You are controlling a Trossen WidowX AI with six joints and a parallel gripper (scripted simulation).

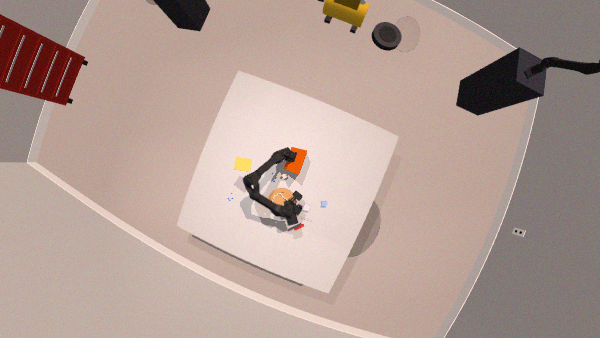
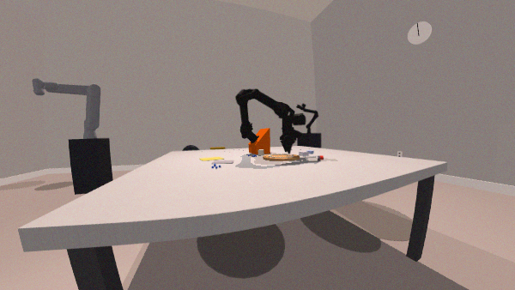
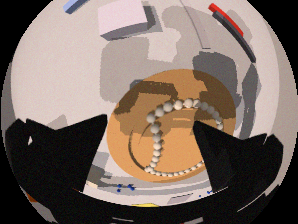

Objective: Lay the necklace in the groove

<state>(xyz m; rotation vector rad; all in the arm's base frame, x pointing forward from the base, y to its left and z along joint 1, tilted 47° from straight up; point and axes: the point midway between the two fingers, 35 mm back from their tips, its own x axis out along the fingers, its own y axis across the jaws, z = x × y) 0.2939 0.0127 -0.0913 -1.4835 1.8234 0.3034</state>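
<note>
Now: gripper tip 20 mm short of the round tan bead board, 60 mm to the left of it and 10 mm above it. Round my gripper tip: tool 170 mm ahead, 90 mm to the left, 20 mm below; then white square 10 mm ahead, 120 mm to the left, 10 mm below; then pale blue cube 50 mm behind, 220 mm to the left, 10 mm below.
</note>
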